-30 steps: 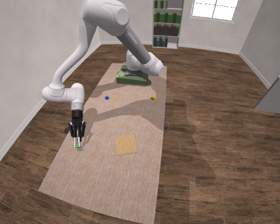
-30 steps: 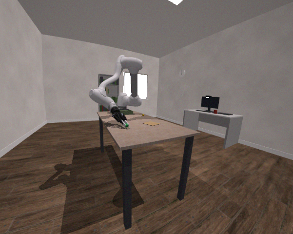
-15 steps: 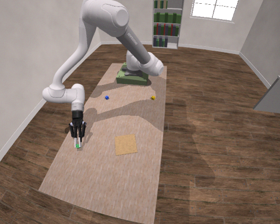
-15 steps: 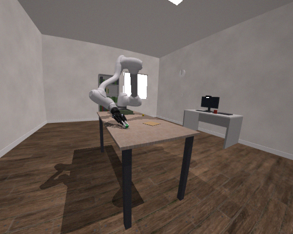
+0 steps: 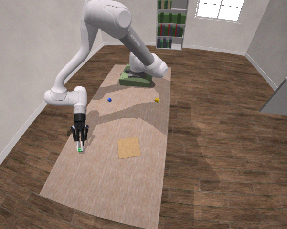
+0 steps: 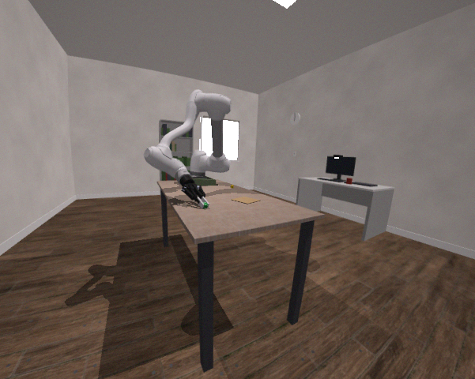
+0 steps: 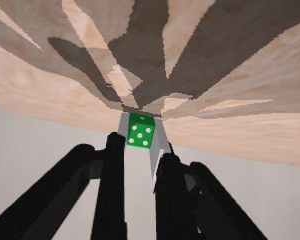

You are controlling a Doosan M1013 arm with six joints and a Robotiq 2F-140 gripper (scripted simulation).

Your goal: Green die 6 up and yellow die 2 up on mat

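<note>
Right now the green die is 20 mm ahead of my hand and 10 mm below it. Also, from my hand: tan mat (30 mm behind, 320 mm to the left, 30 mm below); then blue die (470 mm behind, 90 mm to the left, 20 mm below); then yellow die (480 mm behind, 510 mm to the left, 20 mm below).
</note>
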